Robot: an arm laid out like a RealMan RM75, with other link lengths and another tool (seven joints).
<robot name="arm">
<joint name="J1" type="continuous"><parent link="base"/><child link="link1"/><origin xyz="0.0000 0.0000 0.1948"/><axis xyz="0 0 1"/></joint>
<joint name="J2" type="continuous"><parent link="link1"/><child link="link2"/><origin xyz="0.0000 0.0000 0.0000"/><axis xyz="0 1 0"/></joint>
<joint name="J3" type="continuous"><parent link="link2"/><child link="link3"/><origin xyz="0.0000 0.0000 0.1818"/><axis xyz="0 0 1"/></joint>
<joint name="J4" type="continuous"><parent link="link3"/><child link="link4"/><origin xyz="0.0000 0.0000 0.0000"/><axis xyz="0 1 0"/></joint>
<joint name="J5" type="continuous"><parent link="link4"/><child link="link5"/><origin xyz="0.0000 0.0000 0.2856"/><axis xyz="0 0 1"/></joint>
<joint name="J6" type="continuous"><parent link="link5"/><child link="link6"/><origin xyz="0.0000 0.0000 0.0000"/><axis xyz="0 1 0"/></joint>
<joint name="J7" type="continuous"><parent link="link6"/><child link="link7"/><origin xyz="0.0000 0.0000 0.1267"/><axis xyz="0 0 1"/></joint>
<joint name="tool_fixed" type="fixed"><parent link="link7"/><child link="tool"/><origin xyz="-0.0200 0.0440 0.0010" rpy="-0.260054 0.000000 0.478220"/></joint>
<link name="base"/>
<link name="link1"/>
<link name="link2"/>
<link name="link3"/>
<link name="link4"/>
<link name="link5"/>
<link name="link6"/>
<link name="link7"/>
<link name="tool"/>
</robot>
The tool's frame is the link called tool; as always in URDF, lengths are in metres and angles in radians. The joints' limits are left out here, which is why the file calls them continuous.
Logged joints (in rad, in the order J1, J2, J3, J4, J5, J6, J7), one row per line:
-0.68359 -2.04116 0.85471 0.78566 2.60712 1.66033 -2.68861
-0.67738 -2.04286 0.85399 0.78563 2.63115 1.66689 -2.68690
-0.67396 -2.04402 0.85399 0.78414 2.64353 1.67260 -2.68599
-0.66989 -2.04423 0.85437 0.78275 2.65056 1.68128 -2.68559
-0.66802 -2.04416 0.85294 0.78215 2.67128 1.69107 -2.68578
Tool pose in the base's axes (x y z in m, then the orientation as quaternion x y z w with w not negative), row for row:
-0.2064 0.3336 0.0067 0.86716 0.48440 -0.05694 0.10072
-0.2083 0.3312 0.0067 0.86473 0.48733 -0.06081 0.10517
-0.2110 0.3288 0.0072 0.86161 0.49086 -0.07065 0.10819
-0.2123 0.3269 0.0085 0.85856 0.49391 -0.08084 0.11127
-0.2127 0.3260 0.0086 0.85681 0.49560 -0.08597 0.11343
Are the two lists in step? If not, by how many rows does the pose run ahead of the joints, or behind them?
The pose runs 2 rows ahead of the joints: the pose in row i belongs to the joints in row i + 2.
